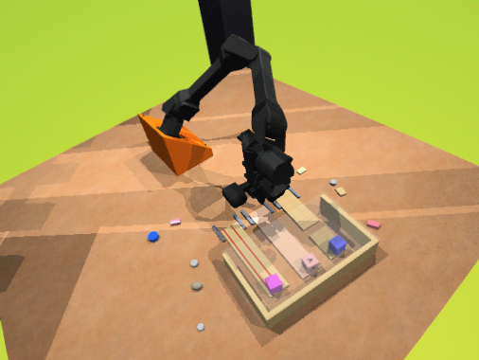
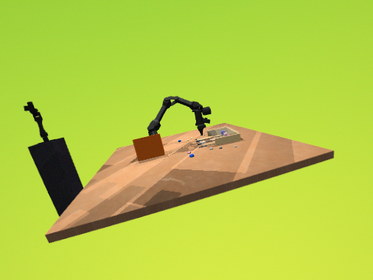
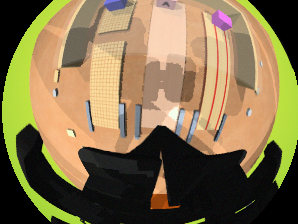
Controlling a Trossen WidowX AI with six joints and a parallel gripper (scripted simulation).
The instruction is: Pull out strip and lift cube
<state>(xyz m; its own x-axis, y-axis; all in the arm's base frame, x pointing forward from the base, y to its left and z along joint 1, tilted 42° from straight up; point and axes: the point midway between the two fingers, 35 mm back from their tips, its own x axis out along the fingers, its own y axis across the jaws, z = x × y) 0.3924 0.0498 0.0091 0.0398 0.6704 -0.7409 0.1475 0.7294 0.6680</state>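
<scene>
The pale strip is 90 mm ahead of my gripper tip, 60 mm below it and 20 mm to the right of it. Round my gripper tip: labelled cube 200 mm ahead, 40 mm below, 30 mm to the right.
</scene>
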